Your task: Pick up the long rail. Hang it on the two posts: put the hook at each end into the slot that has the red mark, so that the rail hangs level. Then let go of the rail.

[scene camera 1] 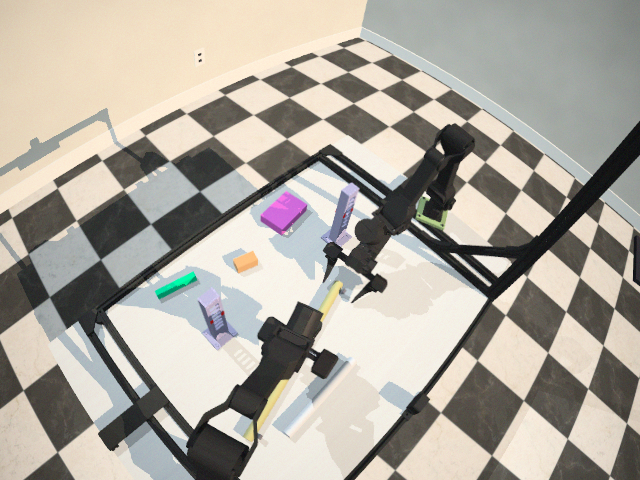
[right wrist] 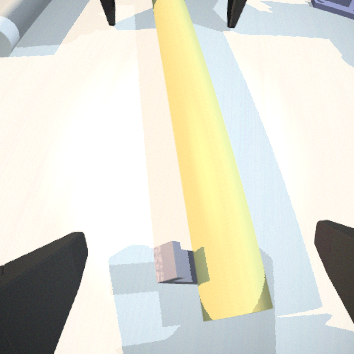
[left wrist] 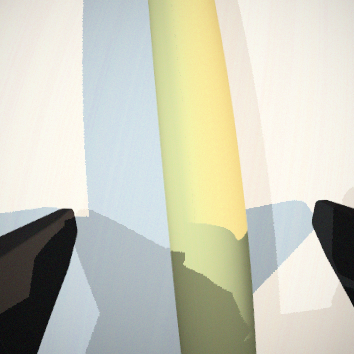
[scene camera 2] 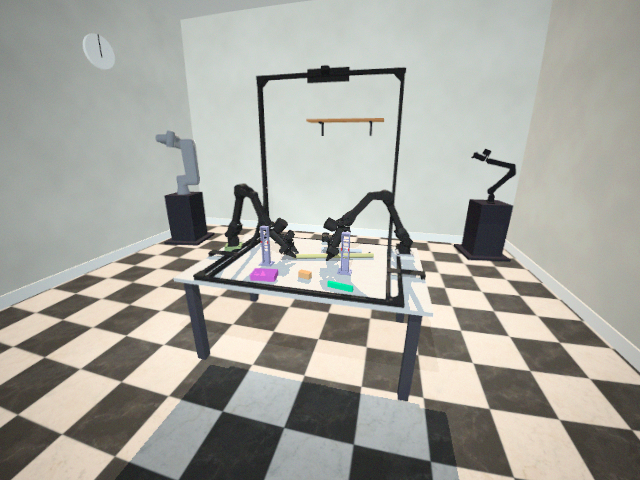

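Pixels of known places: left gripper, fingertip midpoint: point(right wrist: 172, 24) point(left wrist: 197, 217) point(scene camera 2: 326, 257); right gripper, fingertip midpoint: point(scene camera 1: 337, 292) point(right wrist: 201, 238) point(scene camera 2: 297, 255); left arm's base at its link origin: point(scene camera 2: 404, 252); right arm's base at its link origin: point(scene camera 1: 433, 211) point(scene camera 2: 233, 244).
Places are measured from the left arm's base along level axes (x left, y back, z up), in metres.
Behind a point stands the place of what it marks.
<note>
The long yellow rail point(scene camera 1: 268, 406) @(x 0.050, y -0.277, z -0.003 m) point(scene camera 2: 361, 255) @(x 0.060, y -0.255, z -0.011 m) point(left wrist: 200, 150) @(x 0.088, y -0.477, z -0.003 m) point(right wrist: 205, 150) @(x 0.103, y -0.593, z -0.003 m) lies on the table. A small grey hook point(right wrist: 175, 262) @(x 0.093, y -0.638, z 0.000 m) sticks out at its near end in the right wrist view. Two lilac posts point(scene camera 1: 212, 315) @(x 0.250, y -0.334, z 0.131 m) point(scene camera 1: 344, 212) @(x 0.200, y -0.758, z 0.120 m) point(scene camera 2: 265, 245) @(x 0.201, y -0.782, z 0.077 m) point(scene camera 2: 345, 253) stand upright with red marks; no rail hangs on them. My left gripper point(scene camera 2: 330, 256) @(x 0.085, y -0.458, z -0.026 m) point(left wrist: 197, 217) @(x 0.085, y -0.458, z -0.026 m) is open, its fingers on either side of the rail's middle part; its fingertips are hidden in scene camera 1. My right gripper point(scene camera 1: 339, 291) @(x 0.103, y -0.626, z -0.012 m) point(scene camera 2: 292, 255) @(x 0.103, y -0.626, z -0.012 m) point(right wrist: 201, 238) @(x 0.103, y -0.626, z -0.012 m) is open, its fingers on either side of the hooked end.
A grey-white cylinder point(scene camera 1: 315, 400) @(x -0.025, y -0.357, z -0.003 m) point(right wrist: 15, 30) @(x -0.024, y -0.490, z -0.013 m) lies beside the rail. Beyond the rail lie a purple block point(scene camera 1: 283, 212) @(x 0.369, y -0.727, z 0.002 m) point(scene camera 2: 264, 274) @(x 0.402, y -0.728, z 0.002 m), an orange block point(scene camera 1: 245, 261) @(x 0.341, y -0.534, z 0.002 m) point(scene camera 2: 305, 274) @(x 0.364, y -0.533, z -0.003 m) and a green bar point(scene camera 1: 176, 285) @(x 0.433, y -0.358, z -0.004 m) point(scene camera 2: 340, 286) @(x 0.448, y -0.357, z -0.011 m). A black frame point(scene camera 1: 209, 233) @(x 0.495, y -0.540, z -0.022 m) runs around the table.
</note>
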